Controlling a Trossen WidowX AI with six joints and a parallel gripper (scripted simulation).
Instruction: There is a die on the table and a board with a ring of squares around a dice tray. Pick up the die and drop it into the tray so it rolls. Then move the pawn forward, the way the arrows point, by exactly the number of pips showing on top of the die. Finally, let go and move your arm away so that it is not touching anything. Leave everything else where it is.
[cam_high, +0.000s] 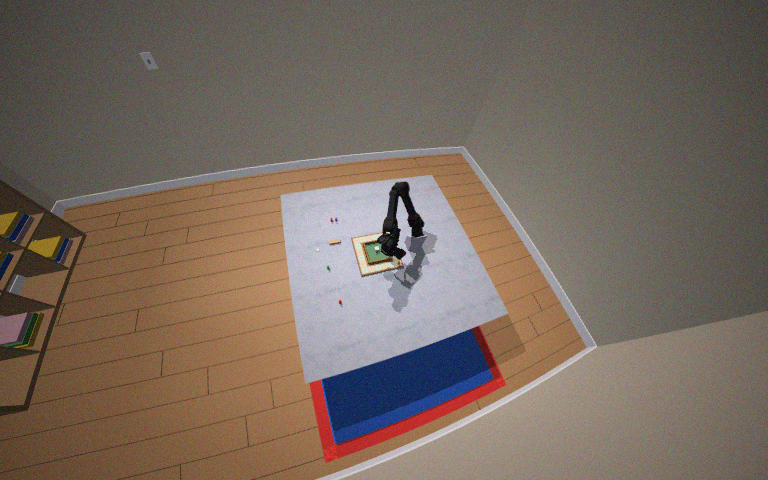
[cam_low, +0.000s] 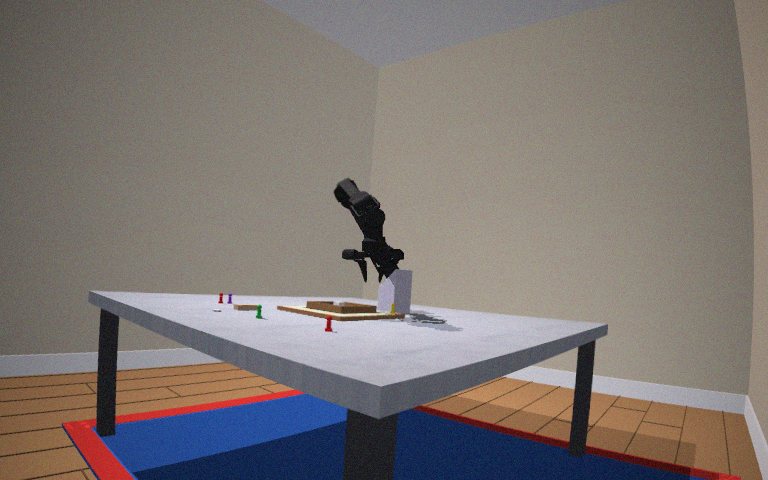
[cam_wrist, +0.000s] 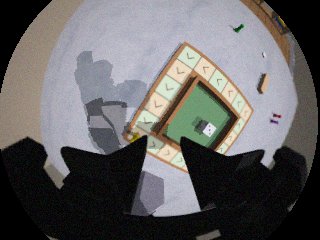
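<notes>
Right now the yellow pawn is 80 mm below my gripper tip, 70 mm behind it and 40 mm to the left of it. The rest, counted from my gripper tip: small wooden block (290 mm ahead, 230 mm to the right, 100 mm below); then green dice tray (100 mm below, 80 mm to the right, 40 mm ahead); then white die (100 mm to the right, 80 mm below, 40 mm ahead).
</notes>
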